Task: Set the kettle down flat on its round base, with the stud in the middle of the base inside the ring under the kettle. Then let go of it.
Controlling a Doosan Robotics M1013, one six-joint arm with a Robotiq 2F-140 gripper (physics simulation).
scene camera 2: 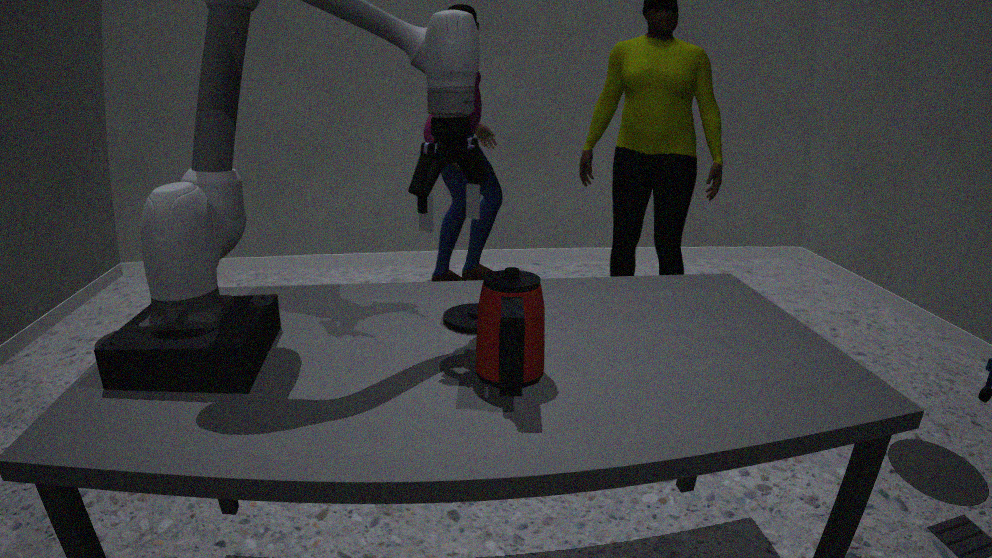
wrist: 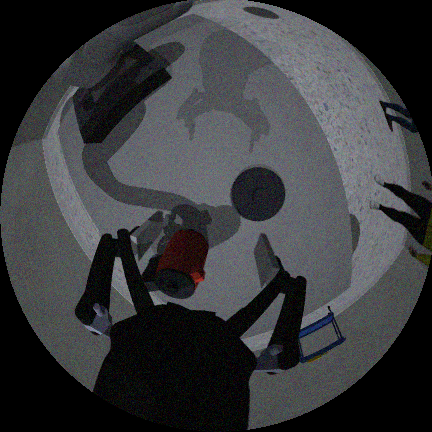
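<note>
The red kettle (scene camera 2: 489, 333) (wrist: 184, 252) with a black lid and black handle stands upright on the table, its handle toward the camera in the scene view. The round black base (scene camera 2: 457, 317) (wrist: 258, 194) lies flat on the table behind the kettle, apart from it; in the scene view the kettle hides part of it. A small mark shows at the base's middle in the wrist view; the ring under the kettle is hidden. My gripper (scene camera 2: 449, 216) (wrist: 208, 232) is open and empty, pointing down, high above the table. In the wrist view the kettle shows between the fingers, nearer the left one.
The grey table (scene camera 2: 659, 347) (wrist: 200, 165) carries the arm's black mounting block (scene camera 2: 187, 353) (wrist: 120, 95) at its left in the scene view. A person in yellow (scene camera 2: 657, 97) and a person in blue trousers (scene camera 2: 488, 197) stand beyond the table. Arm shadows fall across the table top.
</note>
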